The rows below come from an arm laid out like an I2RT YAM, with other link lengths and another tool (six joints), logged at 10 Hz.
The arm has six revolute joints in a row. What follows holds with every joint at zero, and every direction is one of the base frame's.
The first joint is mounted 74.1 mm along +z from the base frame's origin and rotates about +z.
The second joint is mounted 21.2 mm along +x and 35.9 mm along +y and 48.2 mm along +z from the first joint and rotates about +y.
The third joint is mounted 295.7 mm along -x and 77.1 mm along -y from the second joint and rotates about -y.
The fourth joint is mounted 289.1 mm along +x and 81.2 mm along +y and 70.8 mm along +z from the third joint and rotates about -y.
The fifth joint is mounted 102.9 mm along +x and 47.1 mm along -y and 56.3 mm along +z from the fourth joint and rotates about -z.
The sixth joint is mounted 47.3 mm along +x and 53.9 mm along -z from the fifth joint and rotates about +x.
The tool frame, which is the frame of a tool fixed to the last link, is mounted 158 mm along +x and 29 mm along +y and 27 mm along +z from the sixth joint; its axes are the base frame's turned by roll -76.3, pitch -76 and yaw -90 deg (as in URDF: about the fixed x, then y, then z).
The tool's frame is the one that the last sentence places.
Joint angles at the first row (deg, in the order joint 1, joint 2, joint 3, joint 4, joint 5, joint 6):
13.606, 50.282, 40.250, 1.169, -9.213, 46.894
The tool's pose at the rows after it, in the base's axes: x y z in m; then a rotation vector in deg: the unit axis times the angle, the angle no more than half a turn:
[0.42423 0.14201 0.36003 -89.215 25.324 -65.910]
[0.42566 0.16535 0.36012 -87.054 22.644 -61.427]
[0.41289 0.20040 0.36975 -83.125 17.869 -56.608]
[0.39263 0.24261 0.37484 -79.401 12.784 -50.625]
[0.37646 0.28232 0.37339 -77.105 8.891 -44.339]
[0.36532 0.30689 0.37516 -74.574 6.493 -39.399]
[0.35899 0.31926 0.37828 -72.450 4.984 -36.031]
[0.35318 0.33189 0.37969 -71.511 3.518 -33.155]
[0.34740 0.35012 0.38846 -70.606 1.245 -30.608]
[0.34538 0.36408 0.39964 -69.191 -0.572 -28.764]
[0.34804 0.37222 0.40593 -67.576 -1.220 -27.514]
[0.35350 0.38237 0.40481 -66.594 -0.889 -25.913]
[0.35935 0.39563 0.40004 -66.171 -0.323 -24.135]
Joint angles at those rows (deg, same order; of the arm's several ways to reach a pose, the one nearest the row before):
13.716, 52.708, 40.228, 3.813, -12.709, 48.074
15.092, 55.374, 39.879, 8.206, -16.404, 50.151
18.632, 56.687, 38.566, 14.504, -19.573, 52.730
23.616, 58.543, 36.862, 21.626, -22.174, 55.484
28.119, 62.085, 36.404, 27.637, -24.601, 57.910
30.566, 65.298, 36.271, 33.344, -27.223, 60.751
31.462, 67.680, 36.271, 37.912, -29.672, 63.199
32.490, 69.646, 36.905, 40.249, -31.573, 64.555
34.151, 72.074, 39.311, 41.364, -33.103, 65.123
35.201, 74.653, 41.844, 43.136, -34.457, 66.063
35.594, 77.363, 43.418, 46.218, -35.288, 67.680
36.184, 80.575, 44.839, 49.059, -35.550, 69.560
37.081, 83.986, 46.523, 51.092, -35.507, 71.155

